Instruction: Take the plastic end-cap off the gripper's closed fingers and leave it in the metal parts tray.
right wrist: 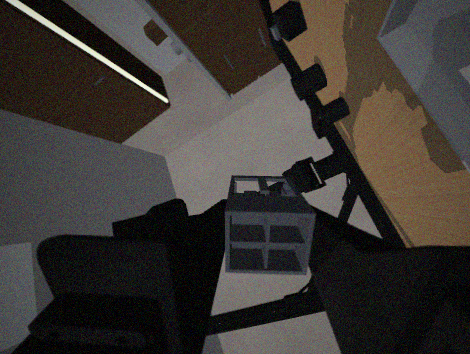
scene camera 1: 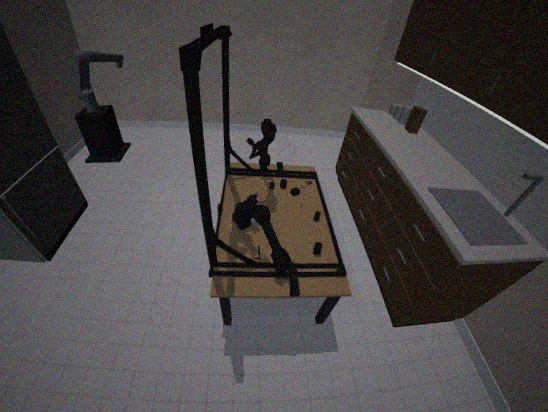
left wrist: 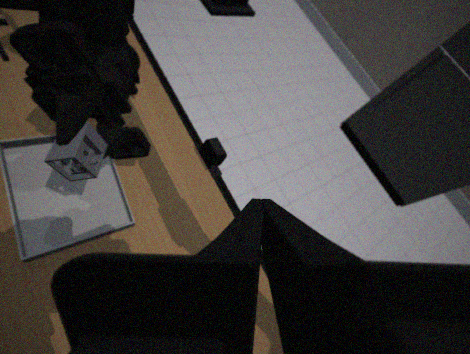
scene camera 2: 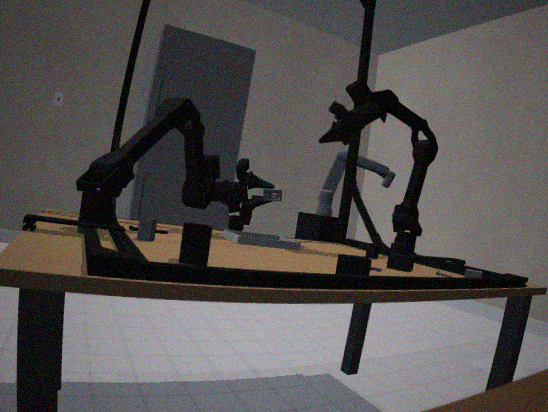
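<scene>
The end-cap is a small grey box-like piece with an open, divided face. My right gripper is shut on it and holds it up in the air; the fingertips press its sides. The shallow grey metal tray lies on the table below the end-cap, with a gap between. In scene camera 1 the right arm mostly hides the tray. My left gripper is shut and empty, raised high, apart from the end-cap and tray.
Several dark blocks stand along the table's side. A grey block stands near the right arm's base. A thin bent tool lies near the right arm. A tall black frame post rises at the table's edge.
</scene>
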